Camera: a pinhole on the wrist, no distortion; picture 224 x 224 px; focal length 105.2 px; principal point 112.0 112.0 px. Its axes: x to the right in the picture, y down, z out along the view. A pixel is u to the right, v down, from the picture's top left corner.
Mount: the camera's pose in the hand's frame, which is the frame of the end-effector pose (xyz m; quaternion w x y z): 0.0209 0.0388 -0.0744 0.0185 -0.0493 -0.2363 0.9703
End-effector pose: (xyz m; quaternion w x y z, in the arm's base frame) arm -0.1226 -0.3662 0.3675 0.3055 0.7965 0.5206 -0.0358
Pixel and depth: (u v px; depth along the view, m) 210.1 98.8 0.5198
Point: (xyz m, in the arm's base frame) -0.3550 -0.9466 0.2080
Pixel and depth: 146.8 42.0 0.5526
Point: 0.0333 -0.8696 0.0434
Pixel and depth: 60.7 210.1 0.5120
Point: -0.5194 -0.1192 -0.1417
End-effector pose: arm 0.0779 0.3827 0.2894 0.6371 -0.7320 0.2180 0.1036
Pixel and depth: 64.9 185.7 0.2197
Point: 0.2601 0.4403 0.4206
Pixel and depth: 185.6 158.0 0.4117
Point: -0.0421 0.6455 0.6518
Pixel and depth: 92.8 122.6 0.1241
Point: 0.1223 0.4106 0.2980
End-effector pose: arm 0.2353 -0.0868 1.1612 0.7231 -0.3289 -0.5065 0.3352
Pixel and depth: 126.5 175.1 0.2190
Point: 0.1998 -0.2051 1.3026
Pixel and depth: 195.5 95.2 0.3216
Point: -0.0285 -0.3020 1.1208
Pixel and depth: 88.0 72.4 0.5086
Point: -0.1886 0.0306 1.3578
